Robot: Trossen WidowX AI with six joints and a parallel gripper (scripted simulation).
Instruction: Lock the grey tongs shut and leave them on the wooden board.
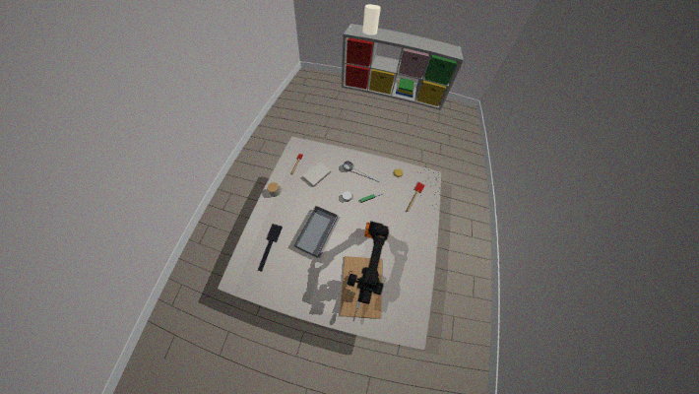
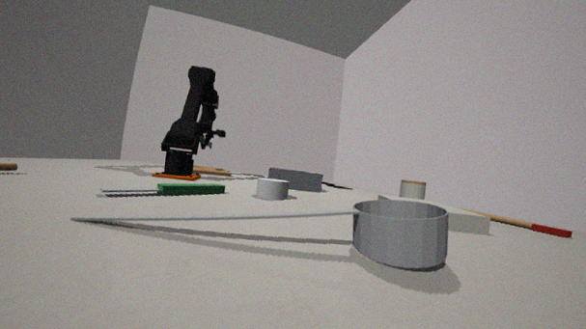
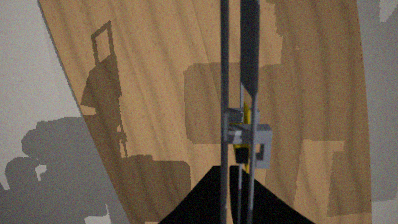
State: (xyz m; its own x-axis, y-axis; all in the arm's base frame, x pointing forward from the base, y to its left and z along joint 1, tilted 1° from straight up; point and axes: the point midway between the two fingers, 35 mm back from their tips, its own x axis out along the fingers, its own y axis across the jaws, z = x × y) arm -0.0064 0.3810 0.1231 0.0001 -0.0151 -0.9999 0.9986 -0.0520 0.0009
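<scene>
Right now the wooden board is 100 mm below my gripper tip and 10 mm to the right of it. From my gripper tip the other things lie so: white cup 580 mm to the right, 250 mm ahead, 90 mm below; roasting tin 370 mm ahead, 270 mm to the right, 80 mm below; black spatula 640 mm ahead, 100 mm to the right, 100 mm below.
</scene>
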